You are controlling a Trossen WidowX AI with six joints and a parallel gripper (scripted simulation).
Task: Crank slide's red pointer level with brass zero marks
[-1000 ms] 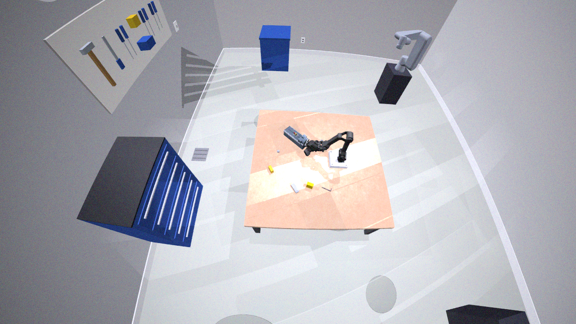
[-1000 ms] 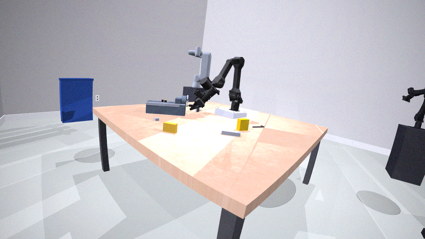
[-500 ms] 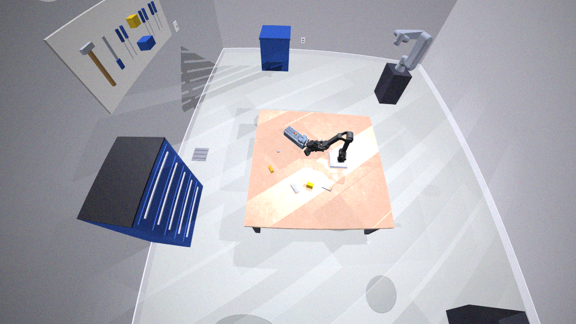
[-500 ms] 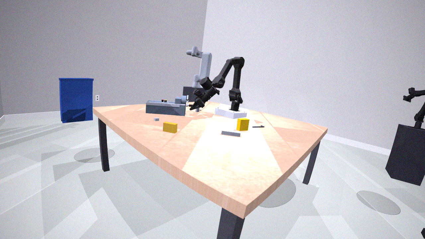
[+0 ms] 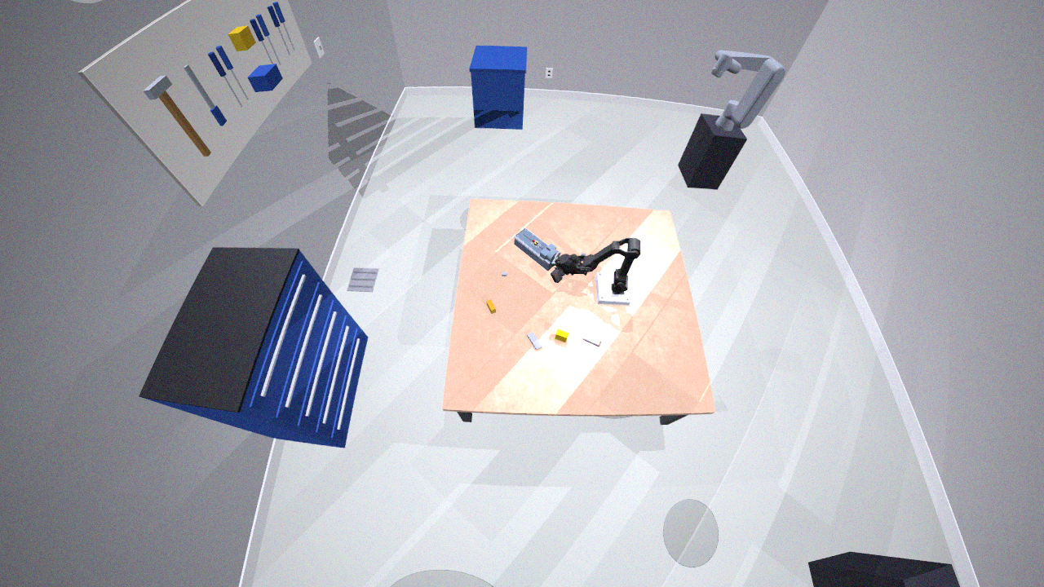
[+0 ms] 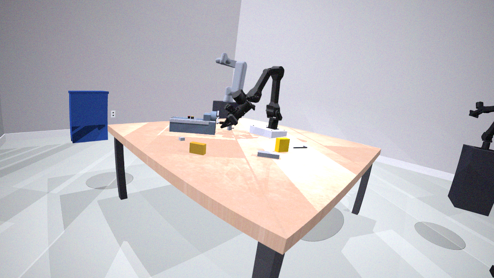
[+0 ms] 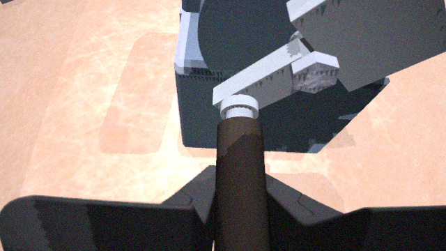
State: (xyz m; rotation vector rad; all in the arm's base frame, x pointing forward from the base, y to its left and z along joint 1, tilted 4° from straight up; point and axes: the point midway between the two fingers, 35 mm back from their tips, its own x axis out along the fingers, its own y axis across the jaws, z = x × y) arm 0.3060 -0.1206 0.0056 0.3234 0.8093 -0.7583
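The crank is 40 mm above my gripper tip, 10 mm to the right of it and 10 mm behind it. Round my gripper tip: red pointer: 150 mm to the right, 120 mm ahead, 40 mm above; grey cube: 280 mm ahead, 30 mm below, 20 mm to the left; dark brown handle: 30 mm above, 10 mm to the left, 10 mm behind.
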